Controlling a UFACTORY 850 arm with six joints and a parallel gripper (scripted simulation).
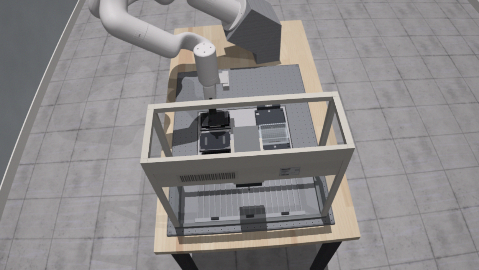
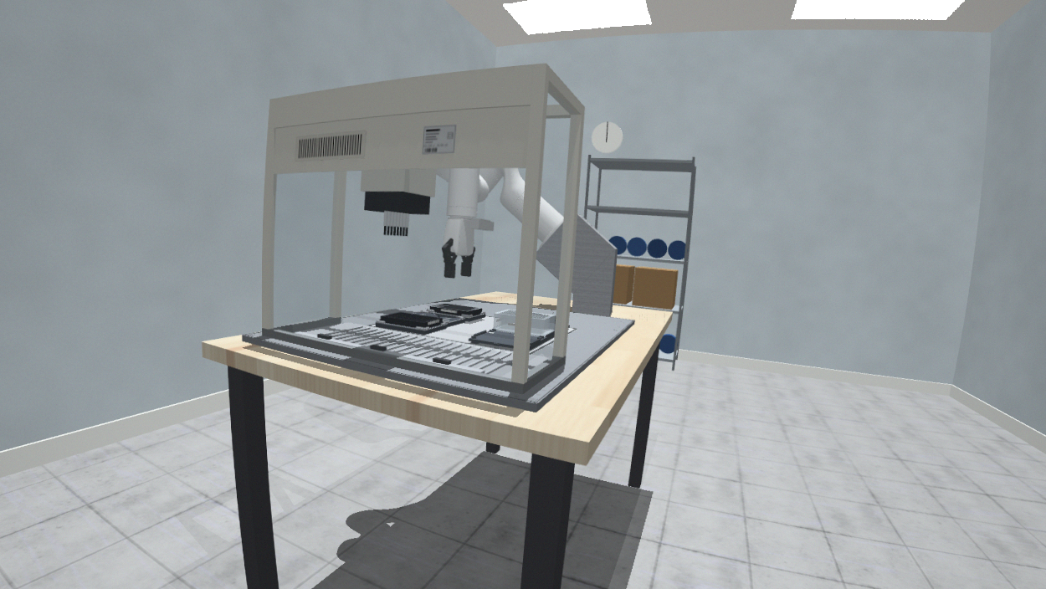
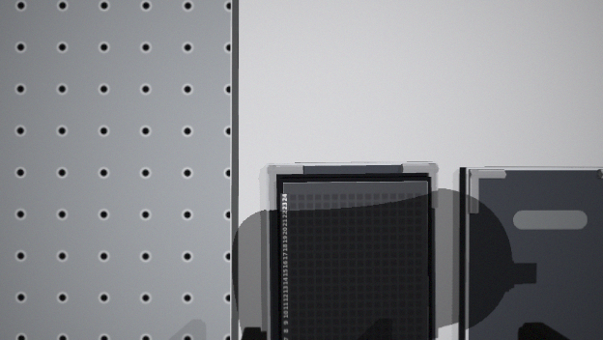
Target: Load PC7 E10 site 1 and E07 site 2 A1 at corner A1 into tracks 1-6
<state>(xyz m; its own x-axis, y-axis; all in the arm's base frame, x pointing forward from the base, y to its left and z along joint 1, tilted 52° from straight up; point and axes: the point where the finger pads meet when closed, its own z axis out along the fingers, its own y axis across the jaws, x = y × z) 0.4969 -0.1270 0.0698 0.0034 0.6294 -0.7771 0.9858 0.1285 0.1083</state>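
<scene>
My gripper is now 120 mm above the nest S1. From my hand the other things lie so: clear deep-well block E07 (120 mm ahead, 260 mm to the left, 90 mm below); black 96-well plate E01 (220 mm ahead, 100 mm below); nest S2 (110 mm ahead, 120 mm below).
</scene>
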